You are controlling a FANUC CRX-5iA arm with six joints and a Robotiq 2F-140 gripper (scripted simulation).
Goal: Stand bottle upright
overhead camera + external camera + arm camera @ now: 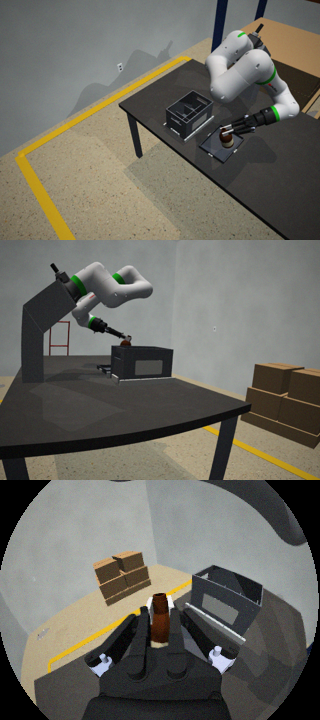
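Now: hand 6 cm above the brown bottle. Round my hand: dark crate: 3 cm ahead, 32 cm to the right, 13 cm below; dark tray: 4 cm behind, 5 cm to the right, 20 cm below.
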